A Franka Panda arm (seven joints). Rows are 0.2 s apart.
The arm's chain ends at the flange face. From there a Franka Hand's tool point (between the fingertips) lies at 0.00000 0.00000 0.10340 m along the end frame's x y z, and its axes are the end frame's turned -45 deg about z.
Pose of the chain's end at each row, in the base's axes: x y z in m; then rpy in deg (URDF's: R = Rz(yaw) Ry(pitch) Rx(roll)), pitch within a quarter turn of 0, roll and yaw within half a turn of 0:
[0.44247 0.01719 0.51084 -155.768 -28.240 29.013]
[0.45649 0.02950 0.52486 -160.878 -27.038 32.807]
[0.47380 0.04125 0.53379 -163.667 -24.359 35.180]
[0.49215 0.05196 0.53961 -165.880 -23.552 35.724]
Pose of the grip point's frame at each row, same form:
[0.46090 0.07594 0.42777 174.391 -36.175 82.029]
[0.47546 0.08203 0.43784 172.211 -31.854 84.671]
[0.49050 0.08860 0.44340 172.796 -28.216 85.541]
[0.50995 0.09583 0.44769 172.033 -26.147 85.535]

